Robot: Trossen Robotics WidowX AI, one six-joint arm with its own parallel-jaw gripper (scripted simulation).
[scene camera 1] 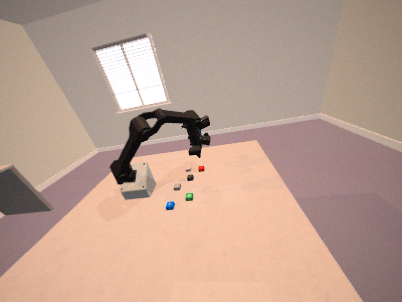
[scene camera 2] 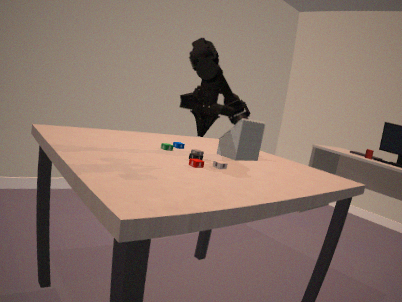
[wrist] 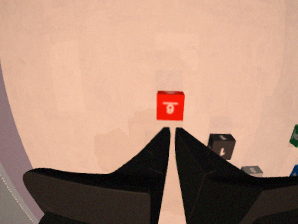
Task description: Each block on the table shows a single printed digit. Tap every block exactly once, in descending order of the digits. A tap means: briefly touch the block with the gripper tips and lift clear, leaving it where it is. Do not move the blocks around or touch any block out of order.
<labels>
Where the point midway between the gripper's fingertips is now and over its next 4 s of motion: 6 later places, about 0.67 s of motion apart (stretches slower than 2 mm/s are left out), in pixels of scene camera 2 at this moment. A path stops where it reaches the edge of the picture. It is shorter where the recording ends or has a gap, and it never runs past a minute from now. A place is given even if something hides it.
My gripper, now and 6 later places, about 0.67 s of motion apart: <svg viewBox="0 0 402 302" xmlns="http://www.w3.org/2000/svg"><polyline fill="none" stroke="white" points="200,136 197,157 199,153 191,118 181,115 178,137 178,141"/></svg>
</labels>
